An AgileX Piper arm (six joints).
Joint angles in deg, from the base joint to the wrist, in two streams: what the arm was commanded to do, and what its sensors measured. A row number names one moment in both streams.
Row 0, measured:
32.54 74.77 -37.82 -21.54 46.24 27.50
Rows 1 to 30, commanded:
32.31 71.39 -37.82 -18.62 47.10 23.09
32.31 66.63 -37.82 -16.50 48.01 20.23
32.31 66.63 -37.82 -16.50 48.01 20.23
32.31 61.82 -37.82 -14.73 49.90 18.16
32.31 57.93 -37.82 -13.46 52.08 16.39
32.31 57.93 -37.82 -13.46 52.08 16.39
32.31 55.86 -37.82 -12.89 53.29 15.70
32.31 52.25 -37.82 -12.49 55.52 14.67
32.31 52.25 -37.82 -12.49 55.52 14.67
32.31 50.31 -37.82 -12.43 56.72 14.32
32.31 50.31 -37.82 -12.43 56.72 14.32
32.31 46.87 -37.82 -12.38 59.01 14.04
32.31 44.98 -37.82 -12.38 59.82 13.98
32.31 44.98 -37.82 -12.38 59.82 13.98
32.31 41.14 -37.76 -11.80 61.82 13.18
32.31 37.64 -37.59 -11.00 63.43 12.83
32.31 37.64 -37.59 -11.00 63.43 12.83
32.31 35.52 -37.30 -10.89 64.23 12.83
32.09 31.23 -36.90 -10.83 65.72 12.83
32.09 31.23 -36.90 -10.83 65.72 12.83
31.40 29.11 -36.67 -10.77 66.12 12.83
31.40 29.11 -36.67 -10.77 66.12 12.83
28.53 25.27 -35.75 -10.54 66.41 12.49
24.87 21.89 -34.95 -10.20 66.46 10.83
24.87 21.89 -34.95 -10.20 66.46 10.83
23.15 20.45 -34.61 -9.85 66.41 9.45
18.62 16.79 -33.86 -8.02 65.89 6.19
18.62 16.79 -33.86 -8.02 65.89 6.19
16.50 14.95 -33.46 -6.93 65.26 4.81
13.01 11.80 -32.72 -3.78 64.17 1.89
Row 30, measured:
17.42 15.87 -33.75 -7.73 65.83 6.65
